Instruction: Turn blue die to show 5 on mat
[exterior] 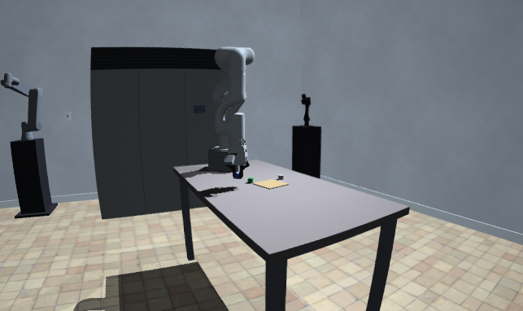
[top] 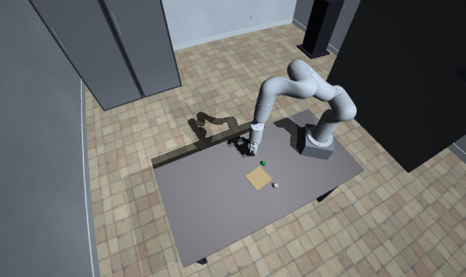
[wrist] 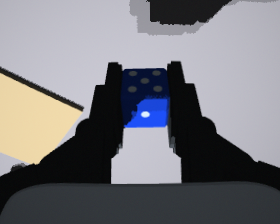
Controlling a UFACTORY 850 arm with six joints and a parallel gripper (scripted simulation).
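The green die is 9 cm to the left of my hand, 5 cm below it and 5 cm behind it. The rest, counted from my hand: blue die: 1 cm below; white die: 28 cm to the left, 5 cm below, 4 cm behind; mat: 18 cm to the left, 6 cm below, 4 cm ahead.
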